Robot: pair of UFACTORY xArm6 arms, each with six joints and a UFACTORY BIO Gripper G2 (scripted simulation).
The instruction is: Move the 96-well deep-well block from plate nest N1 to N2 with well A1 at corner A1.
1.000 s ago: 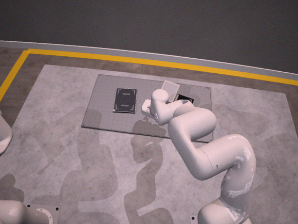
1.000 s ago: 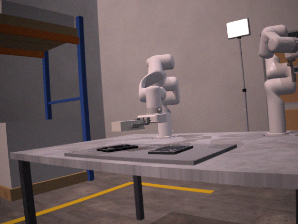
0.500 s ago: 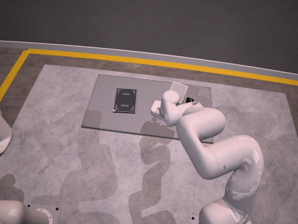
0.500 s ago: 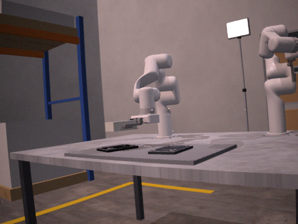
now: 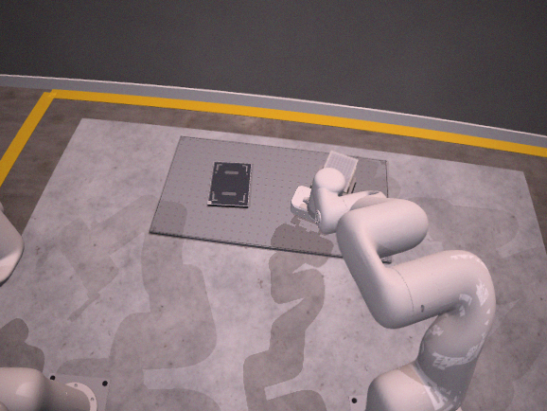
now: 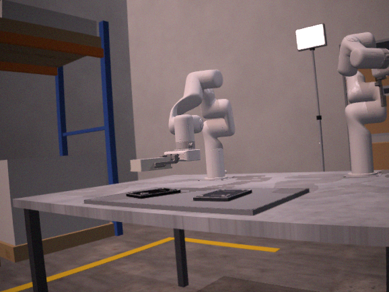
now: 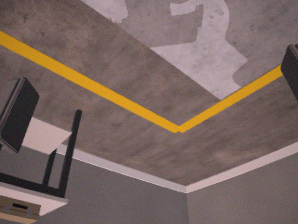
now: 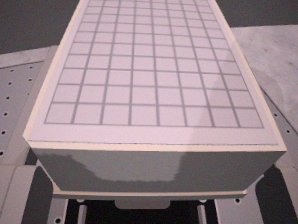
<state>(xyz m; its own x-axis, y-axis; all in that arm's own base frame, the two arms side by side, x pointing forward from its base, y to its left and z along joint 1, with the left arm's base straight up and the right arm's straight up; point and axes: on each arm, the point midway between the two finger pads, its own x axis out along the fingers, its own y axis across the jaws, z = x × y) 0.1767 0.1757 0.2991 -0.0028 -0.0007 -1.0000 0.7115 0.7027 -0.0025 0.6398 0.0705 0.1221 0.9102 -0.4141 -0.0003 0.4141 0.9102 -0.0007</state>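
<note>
The deep-well block lies 10 mm ahead of my right hand. The rest, counted from my right hand: grey perforated board 10 mm ahead, 160 mm to the left, 120 mm below; then black plate nest 10 mm ahead, 100 mm below.
</note>
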